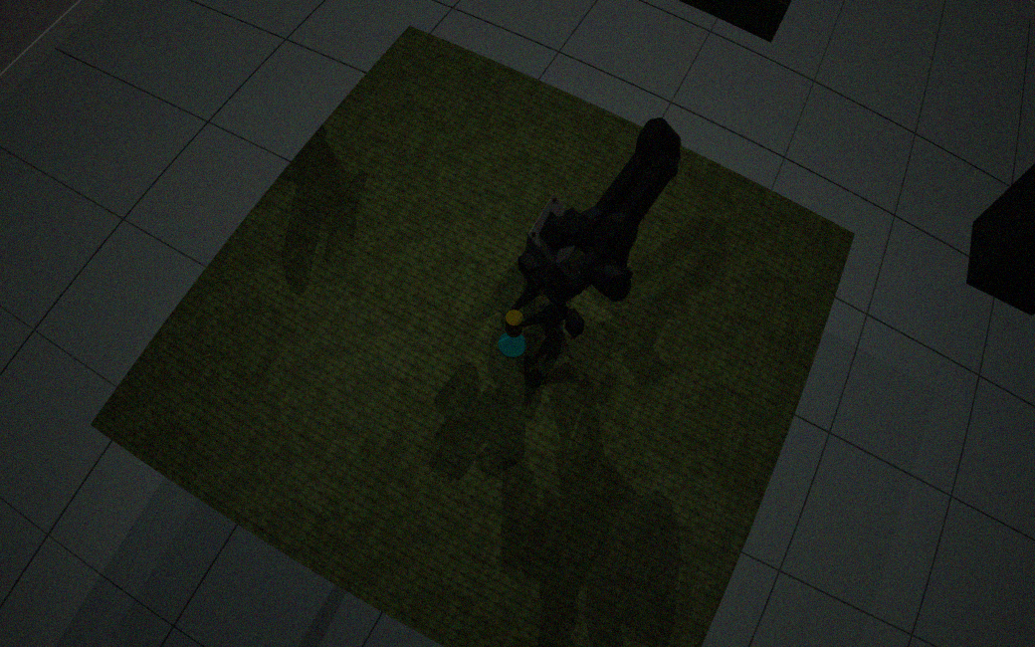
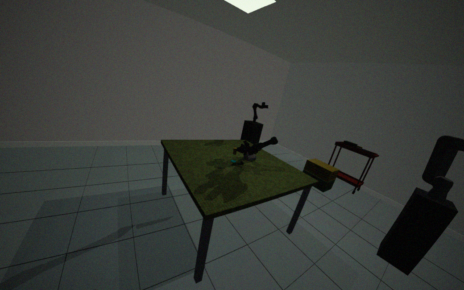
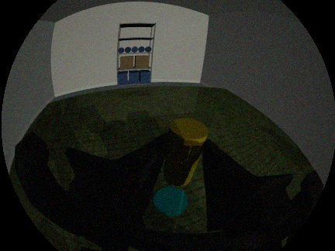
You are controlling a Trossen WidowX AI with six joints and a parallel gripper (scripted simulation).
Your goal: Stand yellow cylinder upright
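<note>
The cyan circle is 14 cm below my gripper tip and 1 cm behind it. Also, from my gripper tip: yellow tall cylinder 2 cm below.
</note>
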